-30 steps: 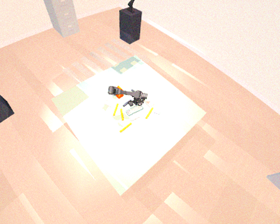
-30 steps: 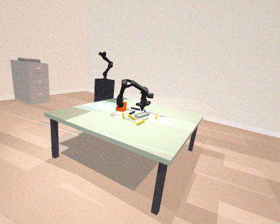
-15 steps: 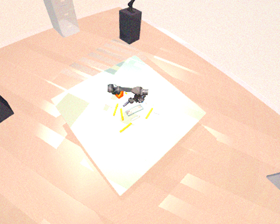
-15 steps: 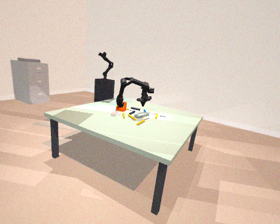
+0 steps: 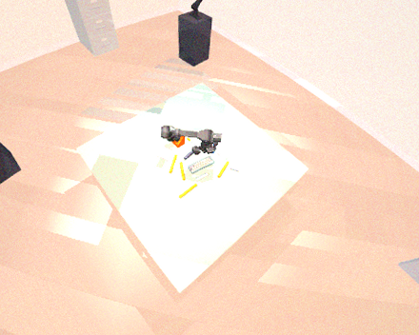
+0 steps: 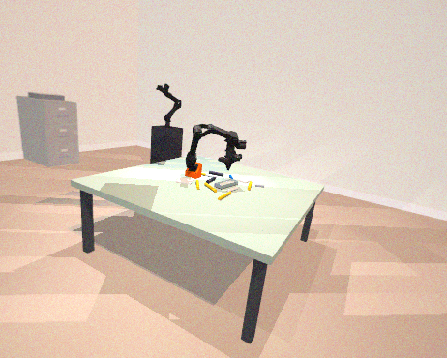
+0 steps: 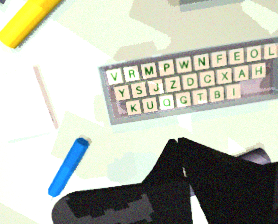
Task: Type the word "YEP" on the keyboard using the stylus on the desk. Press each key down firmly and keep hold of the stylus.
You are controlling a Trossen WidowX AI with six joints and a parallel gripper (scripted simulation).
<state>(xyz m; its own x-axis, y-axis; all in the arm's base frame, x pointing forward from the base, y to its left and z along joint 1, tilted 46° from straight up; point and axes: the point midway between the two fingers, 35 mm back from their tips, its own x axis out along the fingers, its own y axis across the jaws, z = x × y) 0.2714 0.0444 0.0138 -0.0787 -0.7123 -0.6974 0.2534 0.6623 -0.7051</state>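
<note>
The blue stylus lies 170 mm to the left of my gripper tip, 90 mm below it and 40 mm behind it. From my gripper tip the other things lie so: pale stylus tip (200 mm to the left, 90 mm below, 60 mm behind); then white block (160 mm to the left, 90 mm below, 80 mm ahead).
</note>
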